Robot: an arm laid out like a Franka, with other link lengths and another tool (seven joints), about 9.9 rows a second.
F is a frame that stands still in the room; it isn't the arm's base.
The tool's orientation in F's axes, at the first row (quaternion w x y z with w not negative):
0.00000, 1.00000, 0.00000, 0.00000
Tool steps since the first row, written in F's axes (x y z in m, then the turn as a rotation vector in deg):
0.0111, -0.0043, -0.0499, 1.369, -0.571, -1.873
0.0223, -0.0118, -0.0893, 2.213, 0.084, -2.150
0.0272, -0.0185, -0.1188, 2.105, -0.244, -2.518
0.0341, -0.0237, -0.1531, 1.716, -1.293, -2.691
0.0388, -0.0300, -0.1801, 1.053, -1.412, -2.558
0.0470, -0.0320, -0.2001, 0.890, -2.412, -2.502
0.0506, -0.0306, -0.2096, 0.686, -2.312, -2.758
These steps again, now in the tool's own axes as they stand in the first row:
0.0111, 0.0043, 0.0499, 1.369, 0.571, 1.873
0.0223, 0.0118, 0.0893, 2.213, -0.084, 2.150
0.0272, 0.0185, 0.1188, 2.105, 0.244, 2.518
0.0341, 0.0237, 0.1531, 1.716, 1.293, 2.691
0.0388, 0.0300, 0.1801, 1.053, 1.412, 2.558
0.0470, 0.0320, 0.2001, 0.890, 2.412, 2.502
0.0506, 0.0306, 0.2096, 0.686, 2.312, 2.758

